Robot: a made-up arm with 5 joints.
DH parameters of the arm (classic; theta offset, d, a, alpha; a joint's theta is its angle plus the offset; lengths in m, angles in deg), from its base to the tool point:
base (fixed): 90 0.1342 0 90
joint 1: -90 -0.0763 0.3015 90
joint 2: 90 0.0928 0.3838 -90
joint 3: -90 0.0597 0.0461 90
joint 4: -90 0.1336 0.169 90
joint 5: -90 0.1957 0.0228 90
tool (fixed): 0 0.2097 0 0
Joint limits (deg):
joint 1: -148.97..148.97
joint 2: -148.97..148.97
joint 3: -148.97..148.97
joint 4: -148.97..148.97
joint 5: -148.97..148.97
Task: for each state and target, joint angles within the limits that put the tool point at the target. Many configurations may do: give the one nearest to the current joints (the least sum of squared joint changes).
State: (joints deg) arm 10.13 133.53 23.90 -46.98 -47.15
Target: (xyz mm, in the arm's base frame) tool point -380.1 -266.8 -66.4
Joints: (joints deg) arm -11.62 118.73 40.58 -62.35 -33.33
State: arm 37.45 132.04 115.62 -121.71 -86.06
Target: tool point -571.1 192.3 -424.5
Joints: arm 66.25 148.97 97.05 -119.45 -111.38
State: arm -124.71 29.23 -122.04 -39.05 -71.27
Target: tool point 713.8 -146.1 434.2
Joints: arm -139.12 -3.82 -147.06 -35.68 -97.83
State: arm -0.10 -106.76 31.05 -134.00 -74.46
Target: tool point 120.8 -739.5 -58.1
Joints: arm -40.13 -100.62 49.42 -144.35 -76.43
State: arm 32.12 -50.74 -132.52 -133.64 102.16
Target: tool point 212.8 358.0 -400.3
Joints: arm 44.37 -96.19 -133.37 -131.84 85.77
